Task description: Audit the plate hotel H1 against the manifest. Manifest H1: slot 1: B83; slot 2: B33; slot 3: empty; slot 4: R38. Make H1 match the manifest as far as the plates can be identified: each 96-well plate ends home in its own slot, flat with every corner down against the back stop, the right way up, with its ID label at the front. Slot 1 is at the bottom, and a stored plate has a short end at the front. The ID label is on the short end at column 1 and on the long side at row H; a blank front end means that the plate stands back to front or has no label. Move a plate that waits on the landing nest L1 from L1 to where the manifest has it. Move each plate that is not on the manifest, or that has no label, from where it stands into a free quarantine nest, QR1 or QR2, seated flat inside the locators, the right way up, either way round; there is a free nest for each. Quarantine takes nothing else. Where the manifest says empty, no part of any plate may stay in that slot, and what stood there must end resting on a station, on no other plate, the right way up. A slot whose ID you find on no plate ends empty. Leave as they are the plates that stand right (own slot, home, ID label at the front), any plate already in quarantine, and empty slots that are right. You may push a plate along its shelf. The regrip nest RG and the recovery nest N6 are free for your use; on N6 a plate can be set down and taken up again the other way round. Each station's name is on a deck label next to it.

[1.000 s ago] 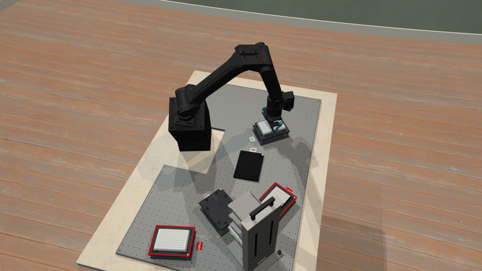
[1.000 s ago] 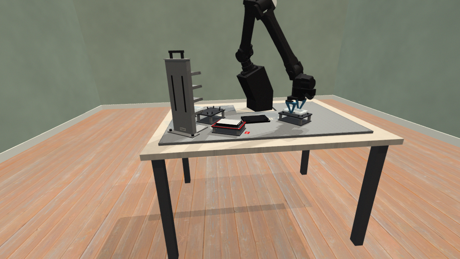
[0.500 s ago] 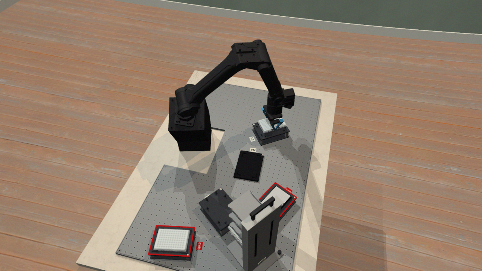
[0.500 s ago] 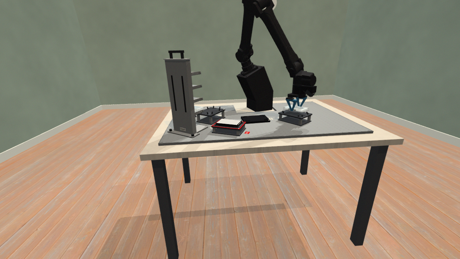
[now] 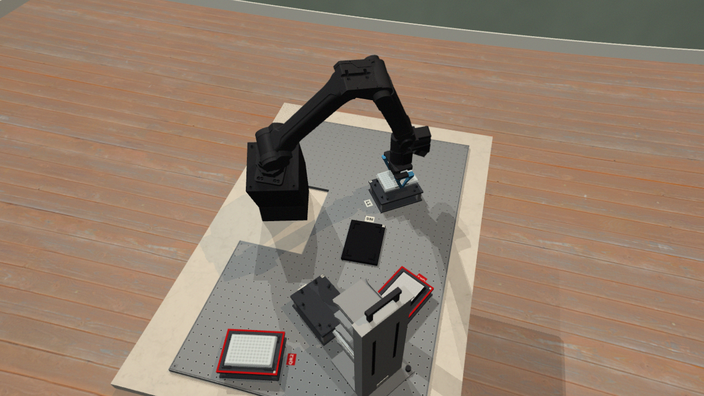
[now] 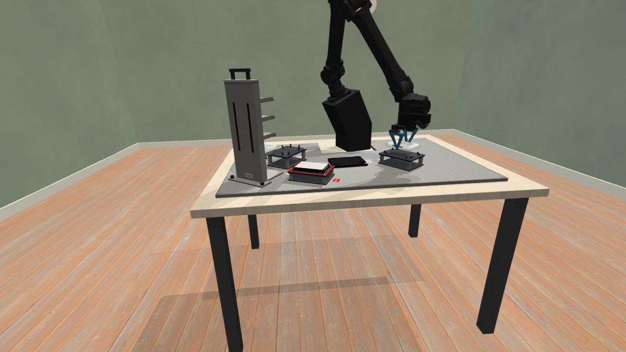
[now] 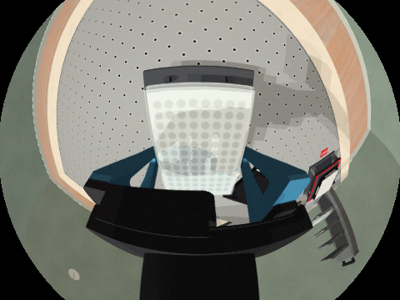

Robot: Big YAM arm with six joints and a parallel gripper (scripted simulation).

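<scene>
Right now my hand is 50 mm above the landing nest L1. The rest, counted from my hand: red-edged quarantine nest QR1 (60 mm ahead, 430 mm to the right, 60 mm below); H1 deck label (10 mm behind, 510 mm to the right, 90 mm below); black recovery nest N6 (80 mm behind, 230 mm to the right, 90 mm below).
</scene>
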